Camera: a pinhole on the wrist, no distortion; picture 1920 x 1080 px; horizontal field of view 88.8 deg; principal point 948.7 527.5 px. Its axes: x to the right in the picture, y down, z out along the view. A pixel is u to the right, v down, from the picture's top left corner.
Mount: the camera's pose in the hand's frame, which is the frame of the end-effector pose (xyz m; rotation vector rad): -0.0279 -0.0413 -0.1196 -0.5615 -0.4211 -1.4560
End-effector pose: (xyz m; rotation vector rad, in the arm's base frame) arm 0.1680 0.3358 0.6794 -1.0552 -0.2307 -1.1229
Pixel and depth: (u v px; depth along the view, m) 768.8 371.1 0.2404
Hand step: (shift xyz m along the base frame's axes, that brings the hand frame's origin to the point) 0.1034 0.0781 -0.0843
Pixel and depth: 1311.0 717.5 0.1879
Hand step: 0.0475 0.0375 0.0440
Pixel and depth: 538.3 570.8 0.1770
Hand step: 0.0872 -0.0040 -0.0910
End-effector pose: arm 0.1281 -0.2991 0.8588 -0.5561 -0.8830 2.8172
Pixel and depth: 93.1 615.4 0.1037
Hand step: 0.0506 -0.0335 -0.1164
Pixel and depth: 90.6 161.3 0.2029
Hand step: 0.1121 -0.1768 -0.1350
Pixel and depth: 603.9 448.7 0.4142
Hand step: -0.0153 -0.3415 -0.0709
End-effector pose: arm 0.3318 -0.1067 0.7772 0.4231 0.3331 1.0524
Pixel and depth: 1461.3 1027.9 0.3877
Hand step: 0.2072 0.1492 0.2546
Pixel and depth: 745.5 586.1 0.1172
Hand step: -0.0619 0.0143 -0.0110
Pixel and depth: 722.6 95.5 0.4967
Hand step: -0.2527 -0.0921 0.3833
